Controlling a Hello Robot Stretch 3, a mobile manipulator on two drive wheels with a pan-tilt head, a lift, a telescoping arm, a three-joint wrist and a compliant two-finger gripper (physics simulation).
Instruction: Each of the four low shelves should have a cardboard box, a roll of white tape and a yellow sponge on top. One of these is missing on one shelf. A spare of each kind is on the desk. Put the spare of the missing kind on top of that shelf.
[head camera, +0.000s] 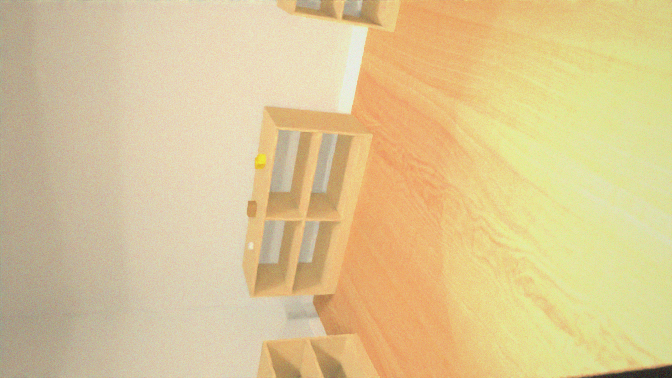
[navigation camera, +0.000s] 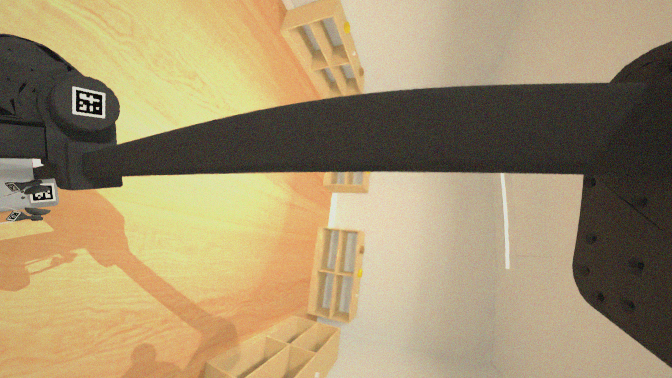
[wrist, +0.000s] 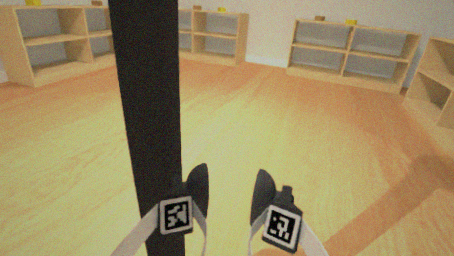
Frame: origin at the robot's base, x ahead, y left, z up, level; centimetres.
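Where they show: gripper, between the fingertips: (navigation camera: 49, 199) (wrist: 230, 185).
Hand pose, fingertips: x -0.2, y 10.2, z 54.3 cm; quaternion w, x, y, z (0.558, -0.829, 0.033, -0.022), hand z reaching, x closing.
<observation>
After its pixels a point has its place.
My gripper (navigation camera: 37, 200) @[x -0.2, y 10.2, z 54.3 cm] (wrist: 230, 185) @[x -0.2, y 10.2, z 54.3 cm] is open and empty above the floor. In the head view, a low shelf (head camera: 303, 215) @[x -36.7, y 305.3, z 34.5 cm] bears a yellow sponge (head camera: 260, 161) @[x -3.8, y 303.5, z 64.4 cm], a cardboard box (head camera: 251, 208) @[x -34.8, y 322.5, z 64.5 cm] and white tape (head camera: 251, 245) @[x -59.9, y 327.1, z 62.3 cm]. In the navigation view, the top shelf (navigation camera: 299, 18) @[x -163.8, y 177.6, z 21.4 cm] bears a sponge (navigation camera: 347, 27) @[x -159.2, y 204.4, z 64.7 cm], a small white item (navigation camera: 354, 53) @[x -146.5, y 237.0, z 63.1 cm] and a box (navigation camera: 361, 72) @[x -134.3, y 265.1, z 64.7 cm]. Another shelf (navigation camera: 337, 273) @[x 130.7, y 241.0, z 37.2 cm] bears a box (navigation camera: 361, 249) @[x 102.3, y 265.0, z 63.4 cm] and sponge (navigation camera: 360, 273) @[x 134.4, y 257.3, z 64.5 cm]; a faint pale spot beside them is unclear. A white item (navigation camera: 317, 375) @[x 162.5, y 119.7, z 63.2 cm] sits on the bottom shelf (navigation camera: 272, 337) @[x 146.2, y 127.5, z 14.5 cm]. The desk does not show.
My dark arm (navigation camera: 350, 130) @[x -6.6, y 11.6, z 122.1 cm] crosses the navigation view and hides part of one shelf. A dark upright post (wrist: 150, 100) stands left of the fingers in the wrist view. Wood floor (head camera: 500, 200) @[x -11.6, y 161.7, z 0.1 cm] (wrist: 320, 140) @[x 60.2, y 112.1, z 0.1 cm] lies before the shelves, which stand along the wall (head camera: 150, 175) @[x -17.1, y 340.6, z 126.2 cm].
</observation>
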